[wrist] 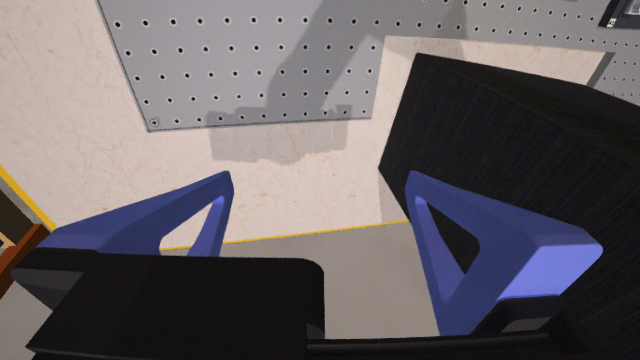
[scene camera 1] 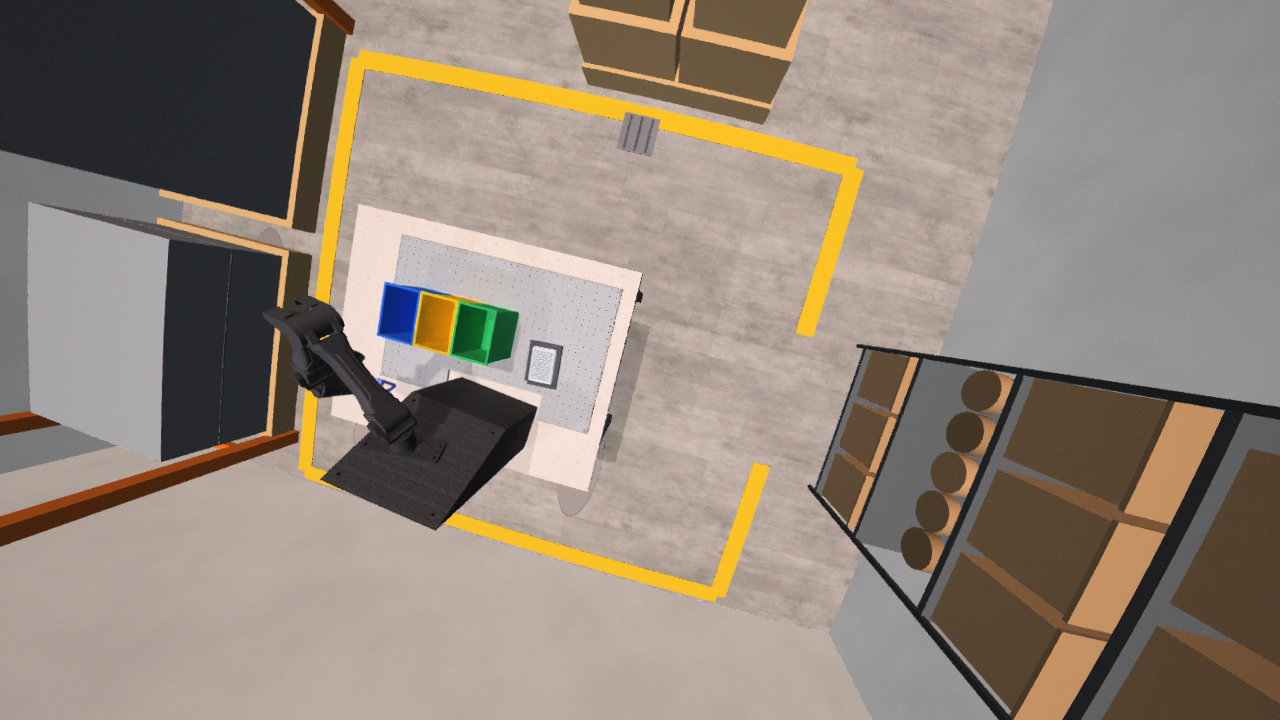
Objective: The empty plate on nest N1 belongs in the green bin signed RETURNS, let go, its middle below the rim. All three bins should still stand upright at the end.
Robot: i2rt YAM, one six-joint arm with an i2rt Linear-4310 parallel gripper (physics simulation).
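A pale plate sits in a dark square nest on the right half of the grey board; the wrist view shows a corner of both at its top right. The green bin stands upright left of the nest, beside the yellow bin and the blue bin, also upright. The signs are not readable. My gripper is open and empty, with blue fingers wide apart, above the table's front left part, left of and in front of the bins, away from the plate.
The black arm mount stands at the table's front edge, right of the gripper. A perforated grey board lies on the pale table. Yellow floor lines surround the table.
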